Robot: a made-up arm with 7 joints. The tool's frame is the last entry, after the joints. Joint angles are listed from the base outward. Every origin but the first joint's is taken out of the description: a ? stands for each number. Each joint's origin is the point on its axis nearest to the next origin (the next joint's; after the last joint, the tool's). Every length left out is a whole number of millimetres.
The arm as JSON. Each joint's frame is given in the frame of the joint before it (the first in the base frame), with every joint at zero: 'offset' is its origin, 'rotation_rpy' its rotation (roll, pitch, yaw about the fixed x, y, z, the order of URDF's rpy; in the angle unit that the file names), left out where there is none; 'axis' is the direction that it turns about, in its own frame. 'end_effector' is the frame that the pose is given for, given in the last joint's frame.
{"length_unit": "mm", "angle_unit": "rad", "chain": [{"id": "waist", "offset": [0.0, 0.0, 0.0], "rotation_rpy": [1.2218, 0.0, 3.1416], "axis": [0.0, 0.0, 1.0]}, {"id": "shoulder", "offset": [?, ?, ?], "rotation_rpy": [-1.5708, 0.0, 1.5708], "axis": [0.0, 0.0, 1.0]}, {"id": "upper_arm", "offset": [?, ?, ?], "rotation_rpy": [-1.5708, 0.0, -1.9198], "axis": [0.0, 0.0, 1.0]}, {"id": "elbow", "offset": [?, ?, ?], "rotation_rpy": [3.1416, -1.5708, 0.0], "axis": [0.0, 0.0, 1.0]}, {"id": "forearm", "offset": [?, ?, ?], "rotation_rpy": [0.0, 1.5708, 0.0], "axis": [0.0, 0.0, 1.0]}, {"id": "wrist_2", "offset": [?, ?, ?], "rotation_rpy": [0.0, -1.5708, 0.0], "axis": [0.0, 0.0, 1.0]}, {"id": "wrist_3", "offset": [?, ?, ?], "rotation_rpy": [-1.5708, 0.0, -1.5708], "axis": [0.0, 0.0, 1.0]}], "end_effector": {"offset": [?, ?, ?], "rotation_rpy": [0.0, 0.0, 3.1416]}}
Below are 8 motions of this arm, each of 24 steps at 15 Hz.
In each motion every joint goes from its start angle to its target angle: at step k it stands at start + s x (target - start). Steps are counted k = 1, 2, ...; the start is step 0. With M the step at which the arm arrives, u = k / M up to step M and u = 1 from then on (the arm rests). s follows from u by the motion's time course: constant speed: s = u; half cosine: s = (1 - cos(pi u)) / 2; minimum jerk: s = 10 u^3 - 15 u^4 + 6 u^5.
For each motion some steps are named. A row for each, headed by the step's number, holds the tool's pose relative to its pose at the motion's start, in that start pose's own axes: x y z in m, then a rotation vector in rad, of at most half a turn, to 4 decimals.
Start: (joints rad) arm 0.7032 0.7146 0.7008 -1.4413 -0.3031 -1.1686 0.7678
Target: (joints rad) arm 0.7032 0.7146 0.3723 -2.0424 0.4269 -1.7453 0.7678
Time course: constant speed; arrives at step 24
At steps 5, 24:
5: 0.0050 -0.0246 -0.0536 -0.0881 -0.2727 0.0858
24: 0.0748 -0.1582 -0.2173 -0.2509 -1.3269 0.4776

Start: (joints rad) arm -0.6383 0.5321 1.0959 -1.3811 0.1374 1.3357 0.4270
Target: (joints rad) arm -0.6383 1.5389 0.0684 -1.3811 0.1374 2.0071 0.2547
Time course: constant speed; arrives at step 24
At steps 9, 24:
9: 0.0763 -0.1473 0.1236 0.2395 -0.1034 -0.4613
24: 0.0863 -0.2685 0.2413 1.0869 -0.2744 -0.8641

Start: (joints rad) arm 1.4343 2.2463 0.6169 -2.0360 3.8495 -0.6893 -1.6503
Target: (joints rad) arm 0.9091 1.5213 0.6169 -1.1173 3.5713 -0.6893 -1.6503
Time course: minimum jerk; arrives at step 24
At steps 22, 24:
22: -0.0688 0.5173 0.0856 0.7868 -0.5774 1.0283
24: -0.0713 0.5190 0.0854 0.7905 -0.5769 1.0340

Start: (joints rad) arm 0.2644 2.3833 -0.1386 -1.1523 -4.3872 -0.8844 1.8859
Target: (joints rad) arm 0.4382 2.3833 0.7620 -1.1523 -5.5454 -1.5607 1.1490
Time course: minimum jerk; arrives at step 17
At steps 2, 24:
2: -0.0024 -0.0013 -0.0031 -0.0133 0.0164 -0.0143
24: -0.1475 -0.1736 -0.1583 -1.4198 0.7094 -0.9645

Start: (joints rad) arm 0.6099 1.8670 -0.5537 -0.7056 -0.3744 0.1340 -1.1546
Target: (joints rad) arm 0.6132 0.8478 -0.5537 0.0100 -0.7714 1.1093 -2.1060
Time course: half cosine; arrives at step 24
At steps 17, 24:
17: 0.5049 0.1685 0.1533 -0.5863 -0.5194 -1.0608
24: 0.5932 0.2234 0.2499 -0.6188 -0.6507 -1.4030

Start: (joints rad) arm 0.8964 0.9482 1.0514 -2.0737 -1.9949 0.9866 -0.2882
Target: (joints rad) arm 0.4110 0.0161 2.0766 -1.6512 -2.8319 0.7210 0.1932
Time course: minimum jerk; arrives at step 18
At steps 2, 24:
2: -0.0023 -0.0058 0.0002 -0.0050 0.0068 -0.0144
24: -0.4214 -0.1285 0.4443 -0.8038 -0.4306 -1.1378

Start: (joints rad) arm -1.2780 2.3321 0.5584 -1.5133 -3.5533 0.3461 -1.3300
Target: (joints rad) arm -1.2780 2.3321 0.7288 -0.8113 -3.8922 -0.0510 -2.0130
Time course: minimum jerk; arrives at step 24
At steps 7, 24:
7: 0.0026 0.0390 0.0220 0.1721 0.0038 -0.1432
24: -0.0056 0.1965 0.2079 1.0647 0.4133 -0.8312

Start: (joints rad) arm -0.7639 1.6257 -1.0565 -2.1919 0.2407 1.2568 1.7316
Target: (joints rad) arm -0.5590 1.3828 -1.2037 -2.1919 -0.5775 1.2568 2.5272
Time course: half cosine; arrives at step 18
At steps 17, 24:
17: -0.1873 -0.0324 0.0103 -0.3942 -0.2365 0.5022
24: -0.1887 -0.0326 0.0107 -0.3985 -0.2371 0.5065

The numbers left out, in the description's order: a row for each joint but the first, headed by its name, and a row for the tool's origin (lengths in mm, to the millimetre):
shoulder: 0.0 0.0 0.0
upper_arm: -389.0 142.0 0.0
elbow: 0.0 -46.0 0.0
forearm: -403.0 -49.0 0.0
wrist_2: 0.0 0.0 0.0
wrist_3: 0.0 0.0 0.0
tool: 0.0 0.0 0.0

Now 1 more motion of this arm.
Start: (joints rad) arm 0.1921 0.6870 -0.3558 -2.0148 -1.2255 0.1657 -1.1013
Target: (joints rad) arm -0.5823 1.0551 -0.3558 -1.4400 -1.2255 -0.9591 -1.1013
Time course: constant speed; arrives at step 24
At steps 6, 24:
6: -0.0457 -0.0539 -0.0663 0.2377 -0.1182 -0.1651
24: -0.3383 -0.1752 -0.2125 0.6297 -0.5266 -0.5995

